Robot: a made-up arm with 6 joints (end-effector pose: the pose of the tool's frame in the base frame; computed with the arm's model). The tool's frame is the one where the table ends.
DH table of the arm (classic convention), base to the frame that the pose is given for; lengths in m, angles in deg. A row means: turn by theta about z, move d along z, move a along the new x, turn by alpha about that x. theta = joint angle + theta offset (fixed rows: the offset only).
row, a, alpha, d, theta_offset
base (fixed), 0.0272, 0, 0, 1.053
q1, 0.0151, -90, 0.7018, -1.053
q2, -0.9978, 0, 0, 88.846
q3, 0.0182, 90, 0.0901, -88.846
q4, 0.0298, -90, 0.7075, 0
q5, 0.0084, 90, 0.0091, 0
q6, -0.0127, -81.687, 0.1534, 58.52
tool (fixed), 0, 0, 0.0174, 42.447
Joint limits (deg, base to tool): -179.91..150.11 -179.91..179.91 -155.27..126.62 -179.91..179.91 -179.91..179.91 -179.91..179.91
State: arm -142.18 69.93 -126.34 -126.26 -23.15 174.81
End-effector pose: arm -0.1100 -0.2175 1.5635 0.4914 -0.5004 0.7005 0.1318
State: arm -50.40 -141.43 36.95 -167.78 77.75 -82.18
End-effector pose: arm -0.7629 0.9902 -0.4243 0.7256 0.5621 -0.3914 0.0656
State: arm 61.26 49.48 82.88 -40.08 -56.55 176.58
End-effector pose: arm 0.5636 1.2937 0.8432 0.3029 -0.8008 0.2673 -0.4423
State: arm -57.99 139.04 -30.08 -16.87 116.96 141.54
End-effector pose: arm 0.7041 -1.0032 -0.3961 0.6872 0.4249 -0.3475 -0.4758
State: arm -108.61 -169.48 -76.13 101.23 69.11 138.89
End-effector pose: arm 0.1152 -0.5902 -0.5749 0.3180 -0.0195 0.9239 0.2121
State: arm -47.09 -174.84 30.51 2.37 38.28 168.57
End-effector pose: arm -0.3494 0.5568 -0.8552 0.6285 0.3514 -0.2008 -0.6642
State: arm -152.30 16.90 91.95 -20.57 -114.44 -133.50
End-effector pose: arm -0.7330 -0.5758 1.5295 0.0945 -0.3285 -0.5763 0.7423
